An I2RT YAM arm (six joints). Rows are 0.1 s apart.
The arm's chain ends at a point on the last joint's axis. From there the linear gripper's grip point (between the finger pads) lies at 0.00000 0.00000 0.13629 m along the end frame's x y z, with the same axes.
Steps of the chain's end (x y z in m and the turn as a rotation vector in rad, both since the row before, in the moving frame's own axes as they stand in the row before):
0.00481, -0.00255, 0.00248, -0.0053, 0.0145, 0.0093
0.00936, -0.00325, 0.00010, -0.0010, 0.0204, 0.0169
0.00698, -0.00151, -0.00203, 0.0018, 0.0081, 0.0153
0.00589, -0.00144, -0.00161, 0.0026, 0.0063, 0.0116
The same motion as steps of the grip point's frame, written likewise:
0.00678, -0.00182, 0.00246, -0.0053, 0.0145, 0.0093
0.01214, -0.00309, 0.00007, -0.0010, 0.0204, 0.0169
0.00809, -0.00175, -0.00203, 0.0018, 0.0081, 0.0153
0.00675, -0.00179, -0.00161, 0.0026, 0.0063, 0.0116

